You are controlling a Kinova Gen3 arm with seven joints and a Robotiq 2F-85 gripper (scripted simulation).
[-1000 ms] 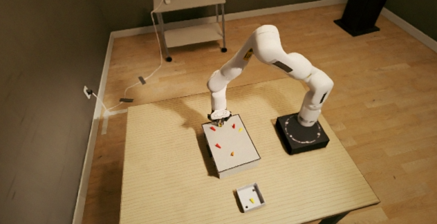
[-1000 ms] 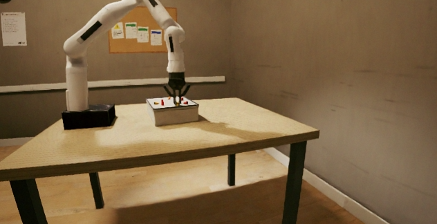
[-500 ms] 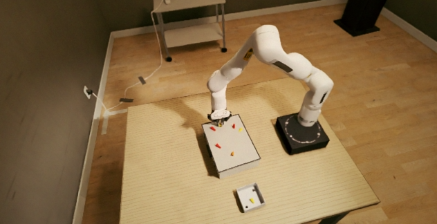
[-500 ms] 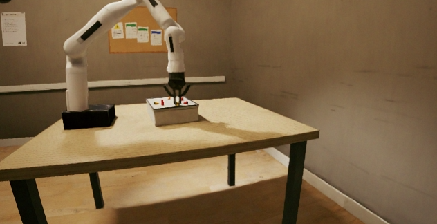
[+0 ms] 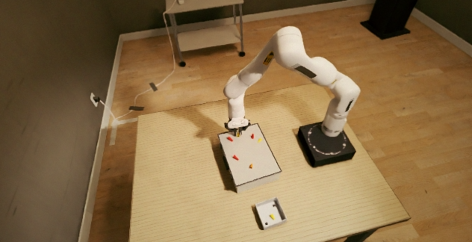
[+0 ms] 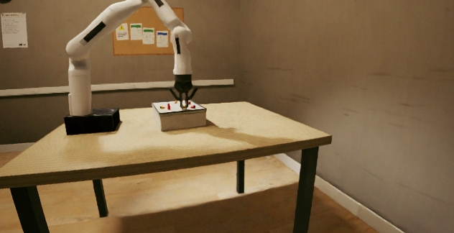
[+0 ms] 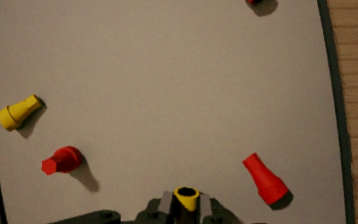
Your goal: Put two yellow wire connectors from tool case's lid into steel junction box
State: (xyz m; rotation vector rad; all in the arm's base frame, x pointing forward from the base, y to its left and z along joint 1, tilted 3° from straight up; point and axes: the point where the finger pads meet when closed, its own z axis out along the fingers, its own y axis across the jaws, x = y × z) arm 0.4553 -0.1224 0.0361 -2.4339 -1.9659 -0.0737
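My hand is 19 cm to the right of the orange connector and 2 cm above it. The rest, counted from my hand: grey tool case (11 cm to the left, 5 cm below, 1 cm behind).
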